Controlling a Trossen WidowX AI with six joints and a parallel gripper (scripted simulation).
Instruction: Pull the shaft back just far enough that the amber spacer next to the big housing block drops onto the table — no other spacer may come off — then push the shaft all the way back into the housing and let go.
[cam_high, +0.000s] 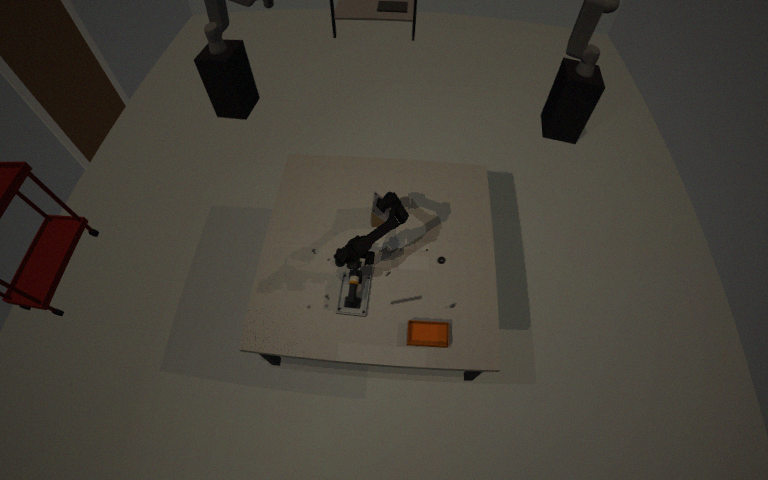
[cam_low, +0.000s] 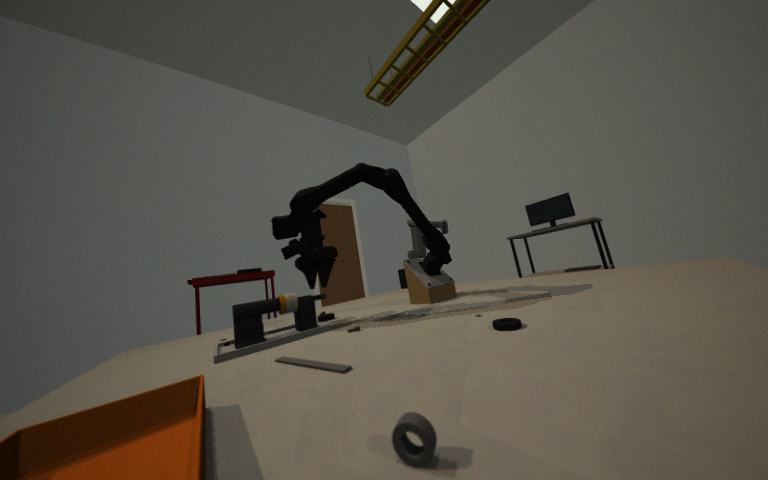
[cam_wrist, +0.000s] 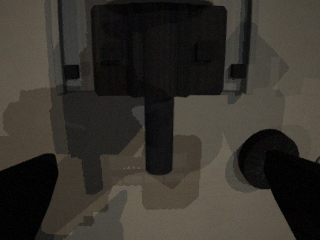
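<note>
My gripper tip is now 50 mm short of the shaft, 20 mm above it and 10 mm to the right of it. The rest, counted from my gripper tip: amber spacer 100 mm ahead, 30 mm below, 10 mm to the left; pale spacer 80 mm ahead, 30 mm below, 10 mm to the left; white spacer 90 mm ahead, 30 mm below, 10 mm to the left.
</note>
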